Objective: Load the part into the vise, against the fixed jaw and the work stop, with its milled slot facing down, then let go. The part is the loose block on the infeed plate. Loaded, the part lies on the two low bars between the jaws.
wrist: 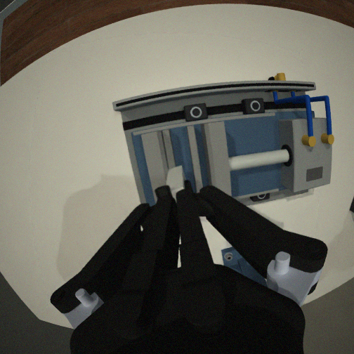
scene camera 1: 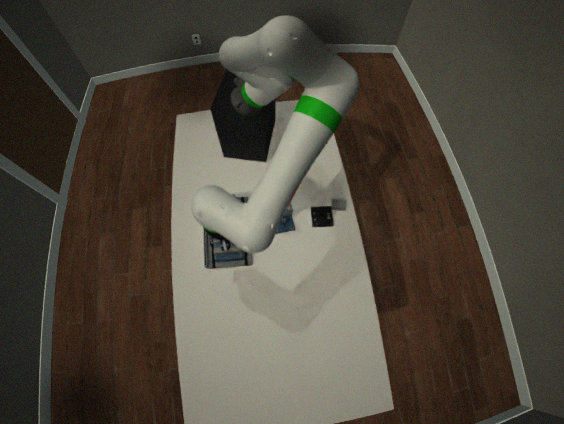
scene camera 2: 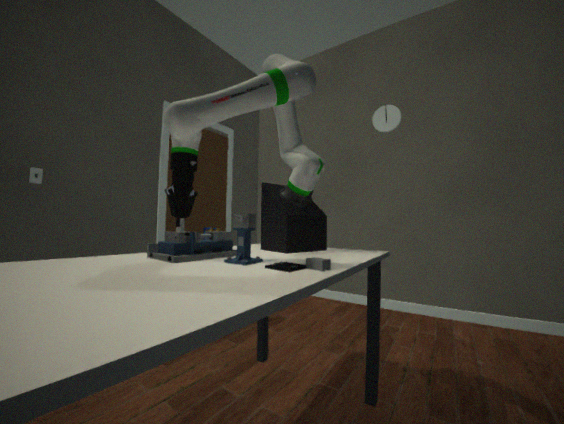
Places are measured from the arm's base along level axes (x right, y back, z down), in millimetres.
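Pixels of known places: arm's base, origin of its link: (scene camera 1: 245, 101) (scene camera 2: 293, 198).
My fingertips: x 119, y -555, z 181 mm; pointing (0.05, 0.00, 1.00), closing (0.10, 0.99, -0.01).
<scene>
Ahead of a thing's pixels: the offset from my fingertips to its top centre. "pt": to the spot under its first point.
My gripper (scene camera 2: 180, 218) (wrist: 178, 177) is shut and empty, pointing down low over the vise; the arm hides it in scene camera 1. The vise {dx +10, dy +81, dz -19 mm} (scene camera 1: 228, 264) (scene camera 2: 197, 246) shows its fixed jaw (wrist: 152, 160) at left and moving jaw (wrist: 218, 160) at right in the wrist view. Two low bars (wrist: 194, 155) run between them, with no block seen on their visible stretches. A pale upright piece (wrist: 175, 176), maybe the work stop, stands just beyond the fingertips. A grey block {pt dx -240, dy +84, dz -59 mm} (scene camera 2: 244, 220) tops a blue stand. Another grey block {dx -476, dy +146, dz +50 mm} (scene camera 1: 339, 204) (scene camera 2: 318, 263) lies by the black plate {dx -395, dy +105, dz +72 mm} (scene camera 1: 322, 216) (scene camera 2: 285, 267). No slot is legible.
The blue stand (scene camera 1: 286, 224) (scene camera 2: 243, 246) (wrist: 240, 264) is beside the vise, towards the black plate. Blue hoses (wrist: 310, 117) and a grey cylinder block (wrist: 306, 157) are at the vise's moving-jaw end. The dark robot base (scene camera 1: 243, 135) (scene camera 2: 295, 227) stands at the table's back.
</scene>
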